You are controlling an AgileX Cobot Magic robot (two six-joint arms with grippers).
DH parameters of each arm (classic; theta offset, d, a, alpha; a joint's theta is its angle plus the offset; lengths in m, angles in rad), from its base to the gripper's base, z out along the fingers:
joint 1: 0 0.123 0 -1.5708
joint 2: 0.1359 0 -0.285 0
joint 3: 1.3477 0 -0.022 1.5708
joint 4: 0 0.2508 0 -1.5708
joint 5: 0 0 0.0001 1.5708
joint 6: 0 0.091 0 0
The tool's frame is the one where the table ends.
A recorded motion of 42 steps. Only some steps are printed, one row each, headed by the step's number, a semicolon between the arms.
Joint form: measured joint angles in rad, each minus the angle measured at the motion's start. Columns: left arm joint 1, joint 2, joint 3, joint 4, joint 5, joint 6; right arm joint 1, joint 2, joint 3, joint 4, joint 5, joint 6.
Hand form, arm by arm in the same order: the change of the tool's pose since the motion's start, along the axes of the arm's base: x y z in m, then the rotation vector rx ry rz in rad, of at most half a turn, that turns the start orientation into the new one. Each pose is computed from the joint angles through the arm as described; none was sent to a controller.
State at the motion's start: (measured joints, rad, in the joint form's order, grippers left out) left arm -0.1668 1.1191 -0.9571 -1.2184 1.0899 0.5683; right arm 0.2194 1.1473 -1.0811 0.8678 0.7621 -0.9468
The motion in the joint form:
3: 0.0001 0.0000 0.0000 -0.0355 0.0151 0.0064; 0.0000 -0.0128 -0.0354 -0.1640 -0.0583 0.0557
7: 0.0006 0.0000 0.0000 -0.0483 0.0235 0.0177; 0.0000 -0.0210 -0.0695 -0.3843 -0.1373 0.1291
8: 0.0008 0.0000 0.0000 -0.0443 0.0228 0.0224; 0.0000 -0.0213 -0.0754 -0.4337 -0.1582 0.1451
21: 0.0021 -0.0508 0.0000 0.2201 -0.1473 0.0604; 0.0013 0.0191 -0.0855 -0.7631 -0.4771 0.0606
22: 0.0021 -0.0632 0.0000 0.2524 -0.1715 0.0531; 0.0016 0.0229 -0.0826 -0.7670 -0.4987 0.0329
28: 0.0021 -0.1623 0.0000 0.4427 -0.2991 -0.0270; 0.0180 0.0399 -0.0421 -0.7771 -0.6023 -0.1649
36: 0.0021 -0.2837 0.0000 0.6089 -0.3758 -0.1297; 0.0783 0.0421 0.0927 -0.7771 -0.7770 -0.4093
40: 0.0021 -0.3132 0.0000 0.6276 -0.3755 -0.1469; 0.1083 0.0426 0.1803 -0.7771 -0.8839 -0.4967
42: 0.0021 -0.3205 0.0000 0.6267 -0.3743 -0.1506; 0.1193 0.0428 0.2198 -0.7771 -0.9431 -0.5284
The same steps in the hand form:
3: -0.0013 -0.0013 0.0026 -0.0333 0.0052 -0.0136; 0.0027 -0.0095 0.0102 -0.1028 -0.0874 -0.0731
7: -0.0019 -0.0018 0.0035 -0.0429 -0.0003 -0.0236; 0.0077 -0.0221 0.0213 -0.2356 -0.2013 -0.1692
8: -0.0018 -0.0016 0.0032 -0.0376 -0.0054 -0.0246; 0.0093 -0.0248 0.0237 -0.2641 -0.2290 -0.1912
21: 0.0010 0.0143 -0.0023 0.2264 -0.2026 0.0987; 0.0346 -0.0383 0.0395 -0.5611 -0.6165 -0.2919
22: 0.0002 0.0169 -0.0011 0.2520 -0.2265 0.1219; 0.0362 -0.0382 0.0394 -0.5833 -0.6432 -0.2877
28: -0.0131 0.0334 0.0132 0.3671 -0.3696 0.2706; 0.0426 -0.0333 0.0304 -0.7404 -0.7772 -0.2221
36: -0.0380 0.0489 0.0320 0.4214 -0.5002 0.4025; 0.0410 -0.0183 -0.0005 -0.9161 -0.9339 -0.1077
40: -0.0458 0.0511 0.0359 0.4195 -0.5207 0.4177; 0.0376 -0.0117 -0.0210 -0.9762 -0.9975 -0.0677
42: -0.0479 0.0514 0.0370 0.4144 -0.5237 0.4202; 0.0357 -0.0097 -0.0291 -0.9963 -1.0305 -0.0628

